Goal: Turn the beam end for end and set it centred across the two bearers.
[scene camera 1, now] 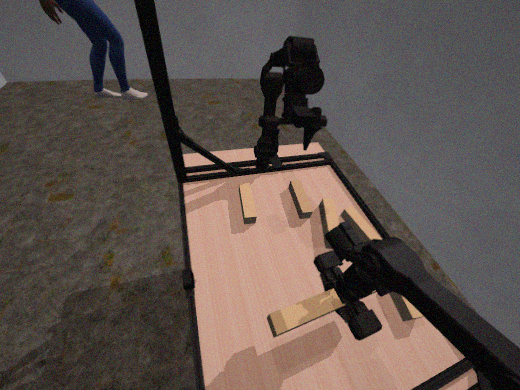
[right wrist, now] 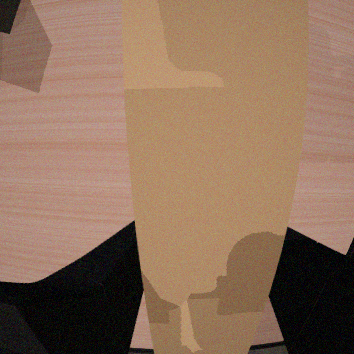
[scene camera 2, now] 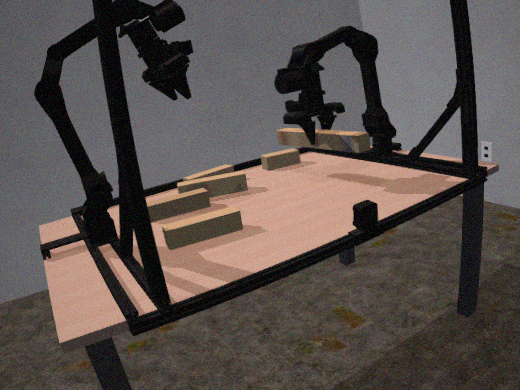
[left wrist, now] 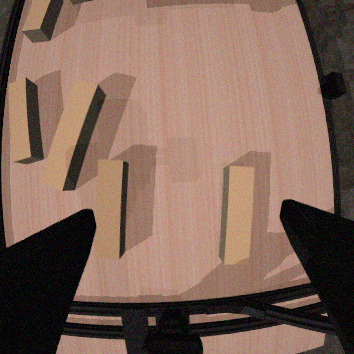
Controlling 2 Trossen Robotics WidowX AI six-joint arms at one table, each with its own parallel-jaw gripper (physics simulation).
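Frame: origin at the left arm's base, x ahead, y left, z up, level; centimetres.
Where they show: left gripper, fingertip midpoint: [scene camera 1: 290, 151] [scene camera 2: 182, 99] [left wrist: 188, 214]; right gripper, fingertip midpoint: [scene camera 1: 331, 301] [right wrist: 201, 222] [scene camera 2: 319, 142]; left arm's base, link origin: [scene camera 1: 261, 164] [scene camera 2: 102, 240] [left wrist: 172, 322]; right arm's base, link origin: [scene camera 2: 383, 154].
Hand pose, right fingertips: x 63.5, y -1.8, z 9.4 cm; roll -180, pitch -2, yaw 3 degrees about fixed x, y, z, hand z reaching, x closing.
Things, the pixels of their top centre, and the offset from my right fingertips.
- pale wooden beam, top centre: [right wrist: 212, 286] [scene camera 2: 318, 130] [scene camera 1: 336, 297] dx +0.0, dy -0.3, dz +3.6 cm
- second block, top centre: [left wrist: 17, 117] [scene camera 2: 208, 171] [scene camera 1: 362, 223] dx -22.1, dy +29.7, dz -6.9 cm
- third block, top centre: [left wrist: 38, 7] [scene camera 2: 279, 152] [scene camera 1: 408, 295] dx +4.7, dy +28.5, dz -6.6 cm
The pale wooden beam [scene camera 1: 305, 312] [scene camera 2: 345, 141] [right wrist: 215, 150] hangs above the table, about level, its shadow below. In scene camera 2 its side has a reddish patch at the left and a bluish-grey one towards the right. My right gripper [scene camera 1: 342, 299] [scene camera 2: 319, 133] [right wrist: 201, 222] is shut on it. Two shorter, roughly parallel blocks, apparently the bearers, lie apart on the table: one bearer [scene camera 1: 247, 204] [scene camera 2: 202, 229] [left wrist: 239, 215] and the other bearer [scene camera 1: 300, 199] [scene camera 2: 177, 205] [left wrist: 111, 207]. My left gripper [scene camera 1: 307, 145] [scene camera 2: 181, 95] [left wrist: 188, 214] is open and empty, high above the bearers' end.
Further loose blocks lie near the table's far long edge: one block [scene camera 1: 327, 217] [scene camera 2: 215, 185] [left wrist: 75, 132], a second block [scene camera 1: 361, 225] [left wrist: 21, 120] and a third block [scene camera 1: 407, 307] [scene camera 2: 281, 160] [left wrist: 45, 17]. A black frame [scene camera 2: 270, 272] with upright posts borders the table.
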